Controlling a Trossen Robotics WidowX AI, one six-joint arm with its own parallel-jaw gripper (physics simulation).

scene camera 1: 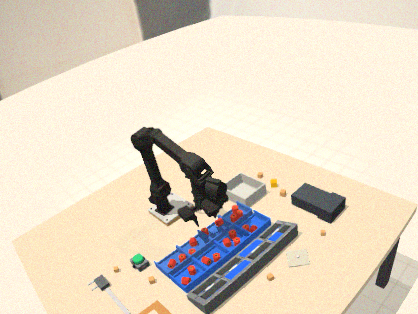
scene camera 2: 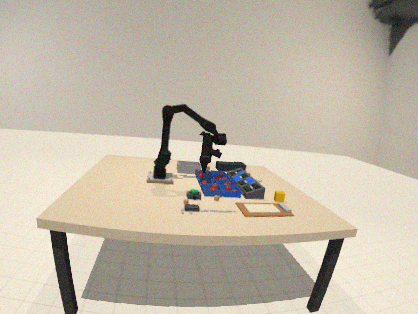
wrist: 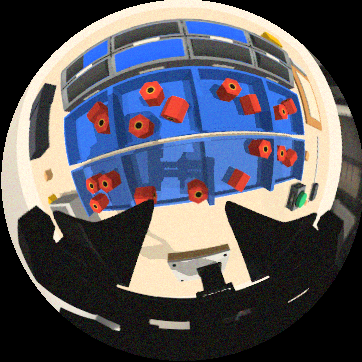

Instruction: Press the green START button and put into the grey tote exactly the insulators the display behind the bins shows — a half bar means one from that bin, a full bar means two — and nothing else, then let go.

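Seen in the pictures: gripper, fingertip midpoint: (scene camera 1: 206,222) (scene camera 2: 204,171) (wrist: 190,204); arm's base, origin of the base link: (scene camera 1: 164,209) (scene camera 2: 159,177) (wrist: 209,269).
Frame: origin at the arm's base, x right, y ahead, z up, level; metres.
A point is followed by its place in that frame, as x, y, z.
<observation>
My gripper (scene camera 1: 207,221) {-0.009, 0.254, 0.043} (scene camera 2: 204,171) {-0.009, 0.254, 0.043} (wrist: 190,204) {-0.009, 0.254, 0.043} is open and empty, above the near row of the blue bins (wrist: 220,120) {0.059, 0.334, -0.016}. Red insulators lie in all eight compartments. In the wrist view, one insulator (wrist: 198,191) {0.005, 0.249, 0.009} lies between the fingertips in line of sight, and another (wrist: 145,195) {-0.064, 0.259, 0.008} is partly hidden behind the left finger. The display (scene camera 1: 235,270) (scene camera 2: 256,192) (wrist: 150,54) shows two full blue bars and one half bar. The green button (scene camera 1: 138,259) {0.267, 0.159, 0.017} (scene camera 2: 193,191) {0.281, 0.141, 0.015} (wrist: 300,200) {0.247, 0.154, 0.016} stands beside the bins. No insulator shows in the grey tote (scene camera 1: 256,196) {-0.270, 0.289, 0.002} (scene camera 2: 188,167) {-0.212, 0.200, 0.017}.
A dark box (scene camera 1: 318,201) {-0.340, 0.547, 0.030} (scene camera 2: 231,165) {-0.315, 0.520, 0.024} (wrist: 42,120) {-0.315, 0.504, 0.004} stands beyond the tote. A yellow cube (scene camera 1: 273,183) {-0.382, 0.298, 0.000} and small orange cubes lie around. A dark-headed tool (scene camera 1: 102,282) {0.422, 0.121, -0.003} (scene camera 2: 191,207) {0.441, 0.105, -0.003} and a brown-framed board (scene camera 2: 240,206) {0.389, 0.338, -0.016} lie past the button end. A flat pale plate (scene camera 1: 298,258) {-0.083, 0.615, -0.016} lies behind the display.
</observation>
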